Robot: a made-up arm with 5 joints.
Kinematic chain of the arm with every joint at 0, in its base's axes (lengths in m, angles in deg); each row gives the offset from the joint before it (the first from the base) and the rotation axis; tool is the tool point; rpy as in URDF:
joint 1: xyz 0.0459 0 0.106 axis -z
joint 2: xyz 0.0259 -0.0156 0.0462 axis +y
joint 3: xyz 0.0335 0 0.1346 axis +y
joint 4: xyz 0.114 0 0.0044 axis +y
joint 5: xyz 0.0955 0.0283 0 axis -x
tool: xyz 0 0 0 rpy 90 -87.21 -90
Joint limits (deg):
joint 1: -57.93..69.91
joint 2: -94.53..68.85
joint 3: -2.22..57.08
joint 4: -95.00..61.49
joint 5: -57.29..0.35
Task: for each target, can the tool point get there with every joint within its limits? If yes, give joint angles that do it. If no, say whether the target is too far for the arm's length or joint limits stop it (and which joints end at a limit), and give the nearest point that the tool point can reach.
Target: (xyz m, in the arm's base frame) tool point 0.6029 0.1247 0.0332
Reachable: no: too far | nearest point 0.3584 0.0700 0.0879 | short by 0.256 m
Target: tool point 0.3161 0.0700 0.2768
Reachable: yes | joints -11.91 9.79 11.26 -42.20 -35.04
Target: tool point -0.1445 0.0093 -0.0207
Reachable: no: joint limits stop it (at a limit: joint 1, joint 2, joint 3) | nearest point 0.0429 0.0191 0.0324 | short by 0.195 m
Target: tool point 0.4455 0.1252 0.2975
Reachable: no: too far | nearest point 0.3403 0.0922 0.2567 | short by 0.118 m
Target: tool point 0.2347 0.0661 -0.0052
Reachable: yes | joints -15.65 56.14 27.58 -9.77 -17.27
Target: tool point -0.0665 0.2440 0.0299
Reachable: no: joint limits stop it (at a limit: joint 1) | nearest point 0.1132 0.1314 0.0299 | short by 0.212 m
